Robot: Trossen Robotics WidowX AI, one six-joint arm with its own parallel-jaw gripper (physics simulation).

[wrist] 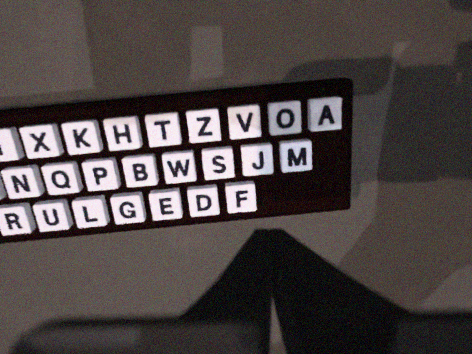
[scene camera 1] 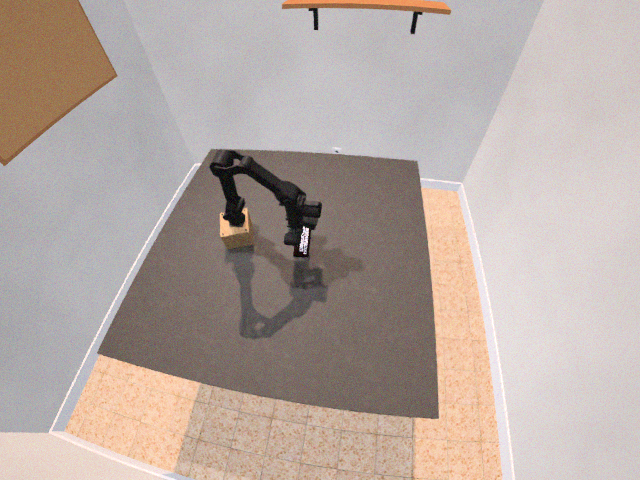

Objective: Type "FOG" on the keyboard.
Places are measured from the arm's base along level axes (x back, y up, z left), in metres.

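Pixels of known places: gripper, between the fingertips: [wrist: 267, 241]; arm's base, origin of its link: [scene camera 1: 237, 220].
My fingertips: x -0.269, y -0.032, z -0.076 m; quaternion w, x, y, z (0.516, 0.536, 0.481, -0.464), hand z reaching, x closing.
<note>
Ahead of a thing's pixels: the offset from my fingertips to its top centre. Level surfaces: height alone.
The dark keyboard {dx -0.014, dy -0.054, dz +0.047 m} [scene camera 1: 302, 242] [wrist: 330, 182] with white letter keys lies on the table. In the wrist view its right part shows, and its left end is cut off by the view's edge. The F key {dx +0.006, dy -0.054, dz +0.007 m} [wrist: 241, 199] is the rightmost of the bottom row, the G key {dx +0.004, dy -0.054, dz +0.061 m} [wrist: 128, 205] is further left in that row, and the O key {dx -0.029, dy -0.054, dz -0.018 m} [wrist: 285, 118] is beside A in the top row, looking greyer than most keys. My gripper [scene camera 1: 291, 240] [wrist: 267, 241] is shut and empty. In the wrist view its tips appear just below the keyboard's lower edge; their height above the table is unclear.
The arm stands on a wooden block [scene camera 1: 236, 238] to the left of the keyboard on the grey table {dy -0.071 m} [scene camera 1: 361, 335]. The arm's shadow falls over the table. A wall shelf [scene camera 1: 367, 6] is high on the back wall, and a brown board [scene camera 1: 46, 67] is at the upper left.
</note>
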